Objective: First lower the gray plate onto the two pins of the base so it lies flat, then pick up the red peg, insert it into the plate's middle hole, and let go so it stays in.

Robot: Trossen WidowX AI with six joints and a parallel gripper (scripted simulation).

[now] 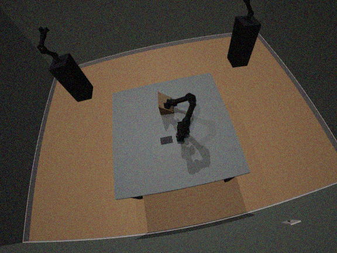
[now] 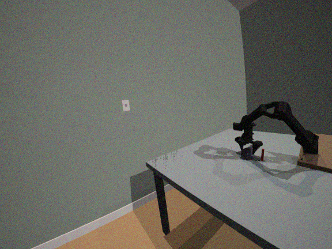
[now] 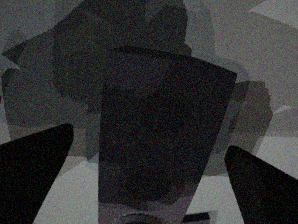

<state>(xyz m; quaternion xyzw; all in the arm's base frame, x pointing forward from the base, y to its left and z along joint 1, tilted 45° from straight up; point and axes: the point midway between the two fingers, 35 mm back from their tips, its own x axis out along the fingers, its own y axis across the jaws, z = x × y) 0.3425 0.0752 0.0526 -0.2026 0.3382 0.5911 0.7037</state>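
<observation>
The gray plate lies 2 cm above my gripper tip. Also, from my gripper tip: red peg: 11 cm behind, 3 cm to the left, 2 cm above; then dark base: 15 cm to the right, 1 cm below, 1 cm ahead.
</observation>
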